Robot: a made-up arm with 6 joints.
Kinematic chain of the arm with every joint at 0, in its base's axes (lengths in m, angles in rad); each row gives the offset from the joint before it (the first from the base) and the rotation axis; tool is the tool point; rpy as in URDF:
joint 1: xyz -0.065 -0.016 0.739 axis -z
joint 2: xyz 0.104 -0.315 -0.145 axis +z
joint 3: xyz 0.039 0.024 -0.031 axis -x
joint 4: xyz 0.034 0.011 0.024 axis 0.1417 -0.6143 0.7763
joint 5: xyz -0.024 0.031 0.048 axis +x
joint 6: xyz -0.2 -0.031 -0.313 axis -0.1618 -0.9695 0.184
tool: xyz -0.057 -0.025 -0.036 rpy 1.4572 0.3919 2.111
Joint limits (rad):
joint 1: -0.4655..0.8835
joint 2: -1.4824..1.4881
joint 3: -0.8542..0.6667
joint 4: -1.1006..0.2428
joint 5: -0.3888..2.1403
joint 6: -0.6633..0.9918
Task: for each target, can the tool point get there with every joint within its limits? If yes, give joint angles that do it. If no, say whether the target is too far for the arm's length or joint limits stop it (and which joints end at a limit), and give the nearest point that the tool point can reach.
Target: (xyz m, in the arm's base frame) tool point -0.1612 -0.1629 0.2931
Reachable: yes | joints 0.3921 -1.2243 0.2477 -0.0637 -0.0500 0.7717
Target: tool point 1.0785 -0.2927 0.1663
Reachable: no: too far | nearest point 0.6972 -0.2708 0.3790 | short by 0.437 m
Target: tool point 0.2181 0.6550 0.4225
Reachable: no: joint limits stop it (at a limit: joint 1, joint 4, joint 5) | nearest point 0.1995 0.3096 0.4778 | short by 0.350 m
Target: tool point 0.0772 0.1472 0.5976
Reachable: yes | joints 0.2903 0.1698 0.0383 -0.7957 1.6044 -0.1229
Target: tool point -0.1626 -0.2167 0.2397
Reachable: yes | joints 0.3002 -0.1522 0.0328 0.1245 0.2662 0.6874
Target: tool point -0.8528 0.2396 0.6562
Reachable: no: joint limits stop it (at a limit: joint 1, joint 2, joint 5) | nearest point -0.6087 0.0659 0.6218 | short by 0.302 m
